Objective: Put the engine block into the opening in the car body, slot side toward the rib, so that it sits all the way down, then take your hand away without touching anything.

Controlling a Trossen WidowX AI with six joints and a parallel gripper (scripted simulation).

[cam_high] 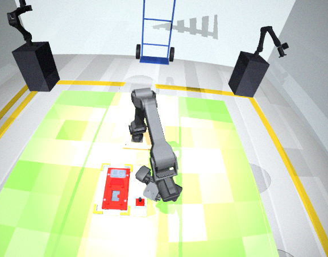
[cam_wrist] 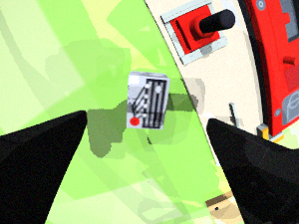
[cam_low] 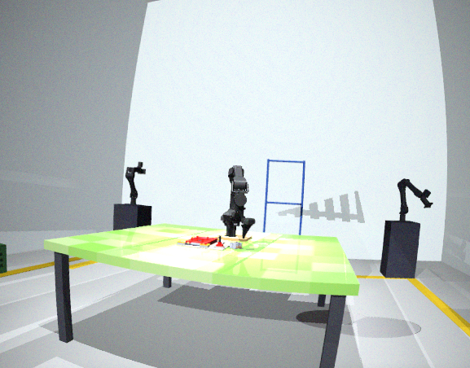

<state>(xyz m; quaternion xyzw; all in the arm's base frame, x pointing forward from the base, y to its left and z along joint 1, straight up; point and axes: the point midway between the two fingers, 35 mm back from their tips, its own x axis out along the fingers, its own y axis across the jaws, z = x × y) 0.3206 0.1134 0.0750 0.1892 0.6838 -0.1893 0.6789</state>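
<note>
The grey engine block lies 4 cm below my gripper tip.
</note>
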